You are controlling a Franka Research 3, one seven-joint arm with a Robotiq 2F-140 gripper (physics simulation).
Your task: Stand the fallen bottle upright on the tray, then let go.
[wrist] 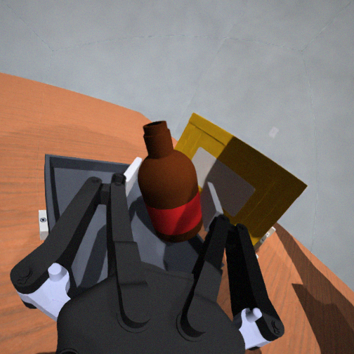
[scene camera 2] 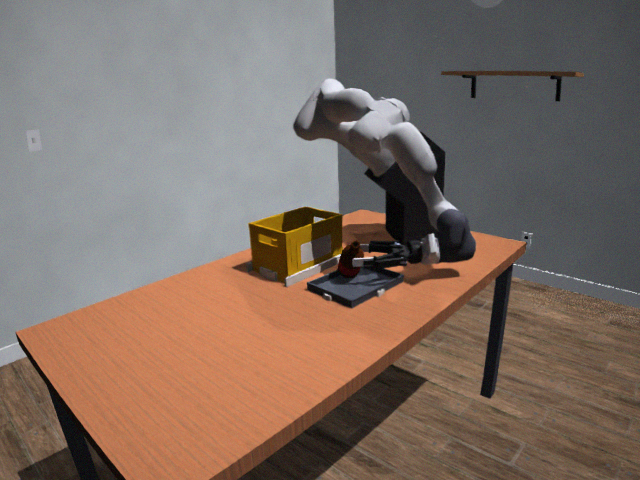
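The brown bottle (scene camera 2: 350,265) (wrist: 172,182) with a red band is between the fingers, neck up, leaning slightly in the scene view. Its base is low over the back part of the dark grey tray (scene camera 2: 368,295) (wrist: 75,182); I cannot tell whether it touches the tray floor. My gripper (scene camera 2: 360,255) (wrist: 171,179) is shut on the bottle, reaching in nearly level from the right in the scene view, with one light pad on each side of the bottle's body. The tray lies flat, and its far side is partly hidden behind the bottle and fingers.
A yellow crate (scene camera 2: 269,253) (wrist: 272,192) stands close behind the bottle and tray, with a pale strip (scene camera 2: 310,272) along its base. The wooden table (scene camera 2: 206,351) (wrist: 20,125) carries them. A wall shelf (scene camera 2: 511,73) is high at the back right.
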